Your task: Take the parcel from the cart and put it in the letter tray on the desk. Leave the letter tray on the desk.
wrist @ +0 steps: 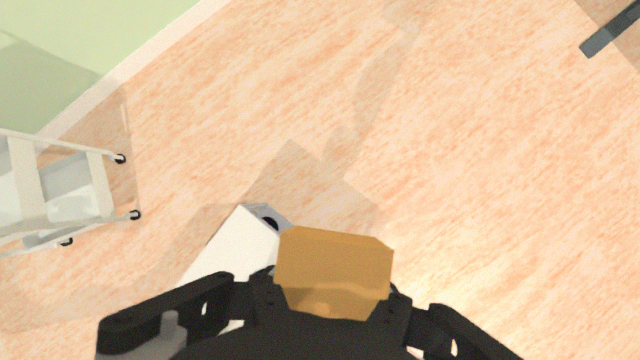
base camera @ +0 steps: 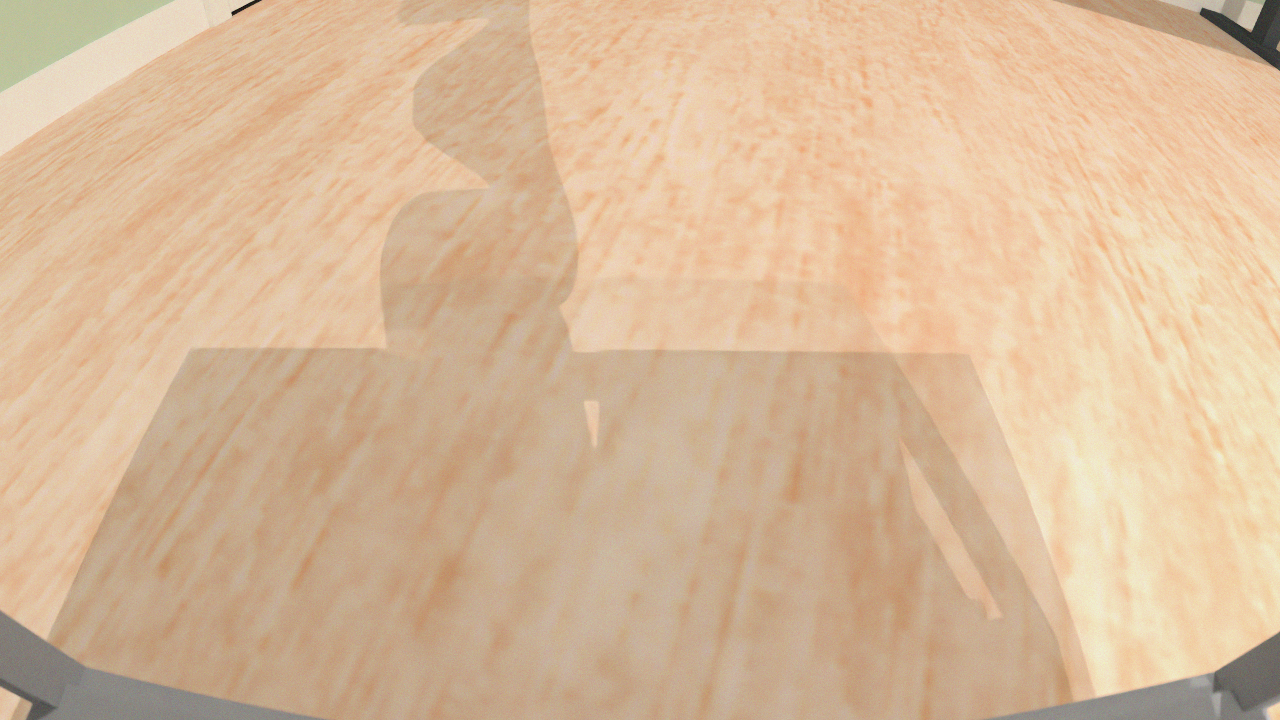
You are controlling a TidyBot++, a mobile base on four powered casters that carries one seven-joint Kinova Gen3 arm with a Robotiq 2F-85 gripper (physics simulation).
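Frame: origin at the arm's base, x right, y ahead, z up, level; centimetres.
Where they show: gripper, fingertip midpoint: (wrist: 329, 280).
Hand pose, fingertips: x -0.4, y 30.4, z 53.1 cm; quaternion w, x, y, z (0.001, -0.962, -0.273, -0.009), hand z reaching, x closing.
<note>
Each offset is from my fingertips to the centre of the thing. "spot": to the spot under its first point.
The orange-brown parcel {dy +0.8, dx -0.5, dz +2.5 cm} (wrist: 334, 265) is between the fingers of my gripper (wrist: 329, 280) at the bottom middle of the wrist view. The gripper is shut on it and holds it up over the floor, and part of the parcel is hidden by the gripper. The pale grey cart {spot: dy -55.3, dx -86.6, dz -48.8 cm} (wrist: 24, 180) stands at the left edge of the wrist view, partly cut off, apart from the gripper. The letter tray does not show in either view. A dark metal foot, perhaps the desk's, shows at the top right of both views.
The dark foot (base camera: 1239, 35) (wrist: 597, 44) rests on the floor. A green wall (base camera: 62, 31) (wrist: 100, 30) with a pale skirting runs along the upper left. My white base (wrist: 232, 245) shows beside the parcel. Shadows of the base and arm fall on the floor.
</note>
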